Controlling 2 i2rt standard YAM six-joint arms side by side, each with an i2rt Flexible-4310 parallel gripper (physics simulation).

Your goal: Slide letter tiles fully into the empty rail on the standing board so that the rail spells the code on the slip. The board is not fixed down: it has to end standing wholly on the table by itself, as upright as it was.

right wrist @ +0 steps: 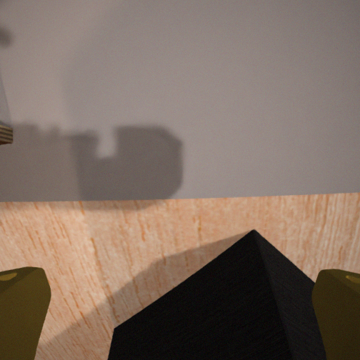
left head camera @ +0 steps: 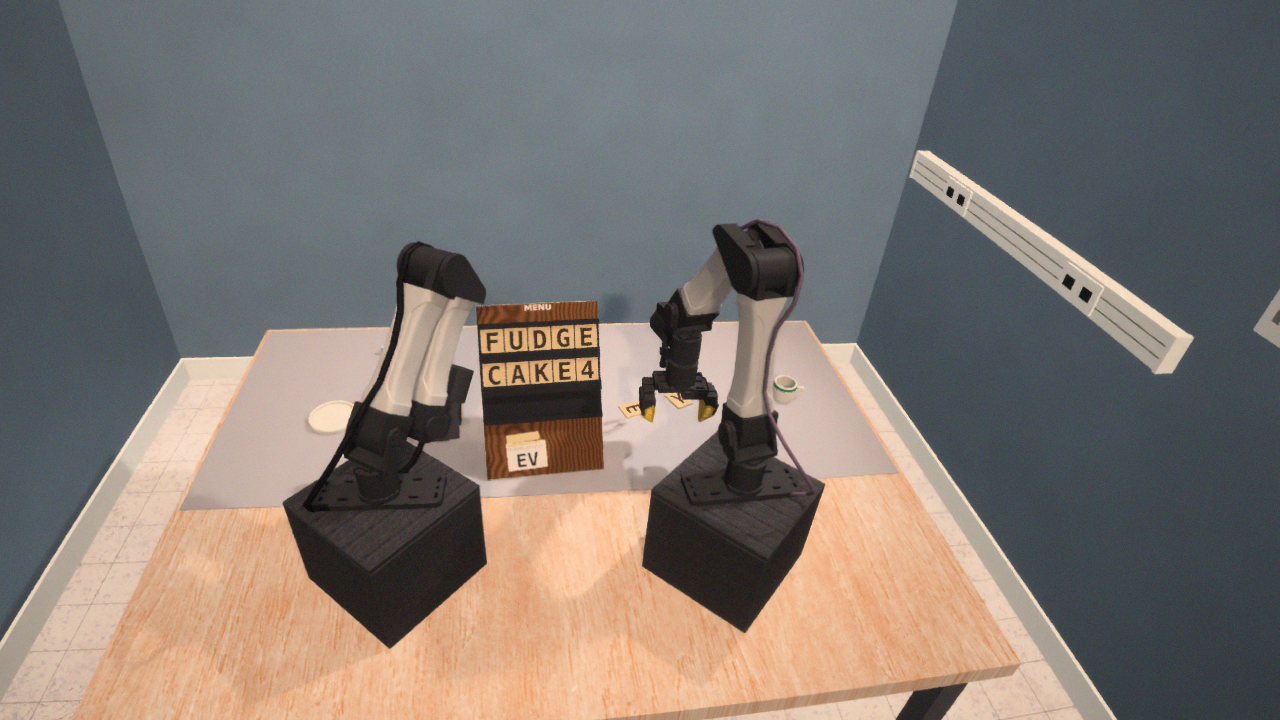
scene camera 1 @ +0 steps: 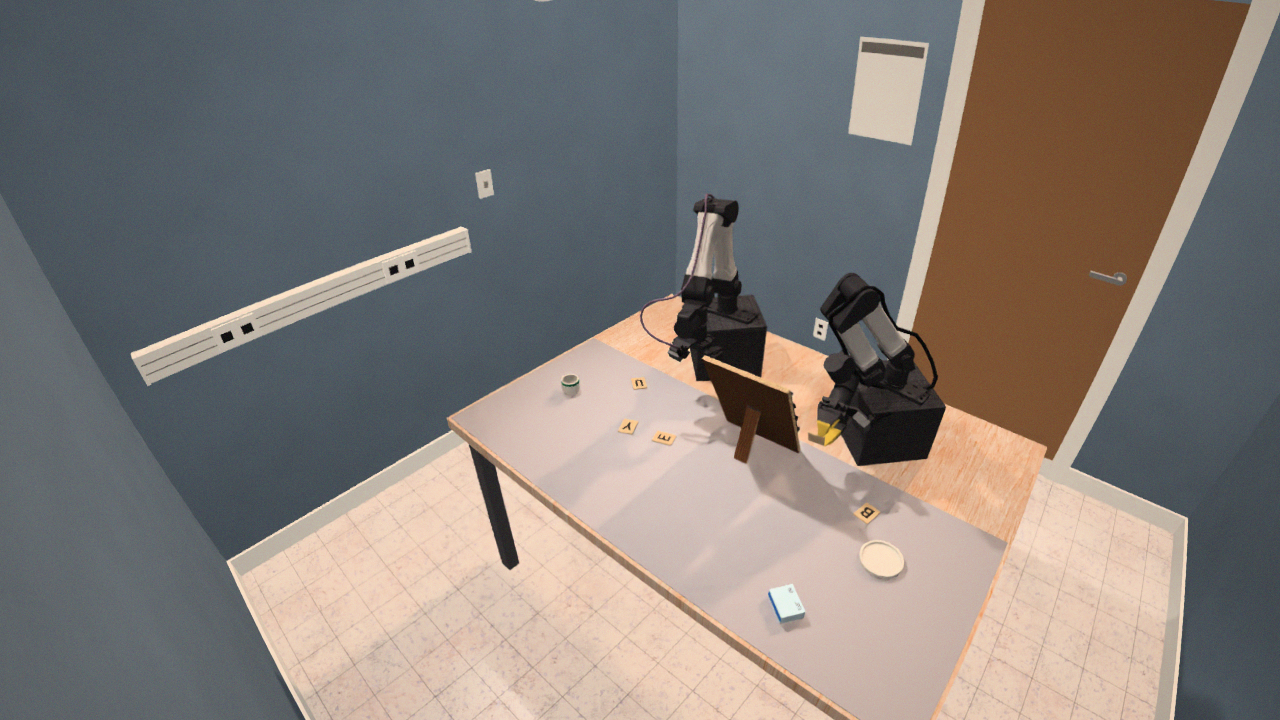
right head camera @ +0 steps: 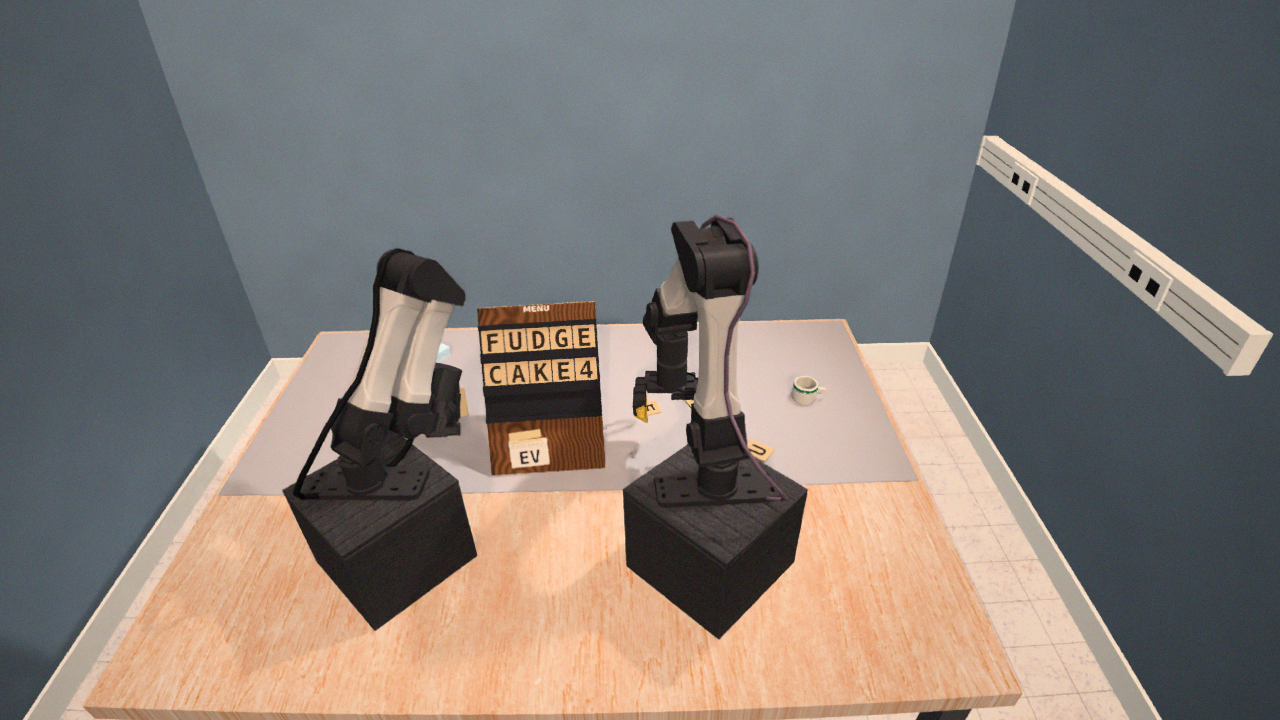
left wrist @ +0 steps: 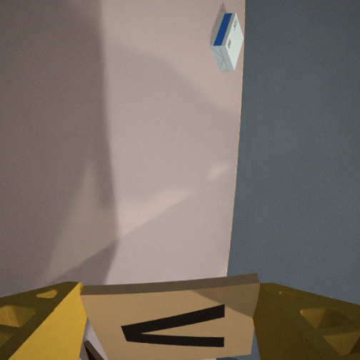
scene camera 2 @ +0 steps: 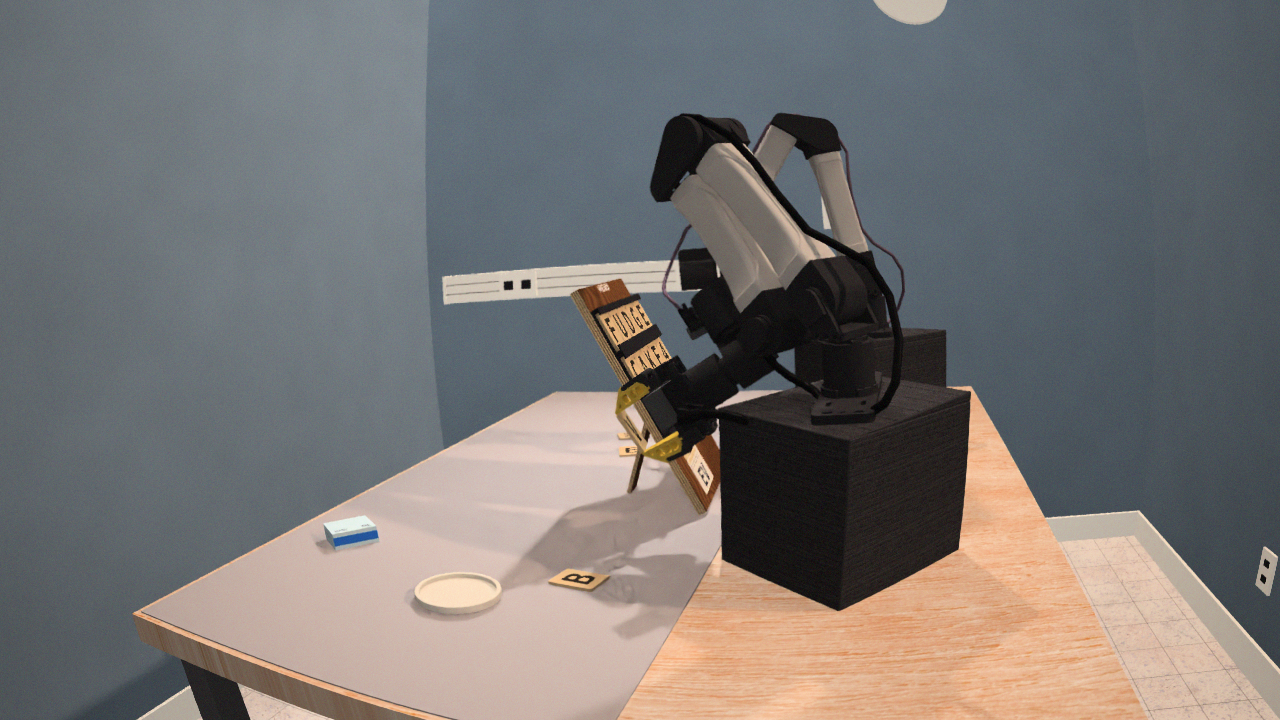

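Note:
The board stands leaning back on its rear leg. Its upper rails read FUDGE and CAKE4; the third rail is empty. The slip reads EV. My left gripper is shut on the V tile, held above the table beside the board. My right gripper is open and empty, right of the board. Tiles E, Y, U and B lie on the mat.
A mug stands at the right in the head views. A round dish lies near the B tile, and a blue and white box beyond it. Black arm bases stand in front.

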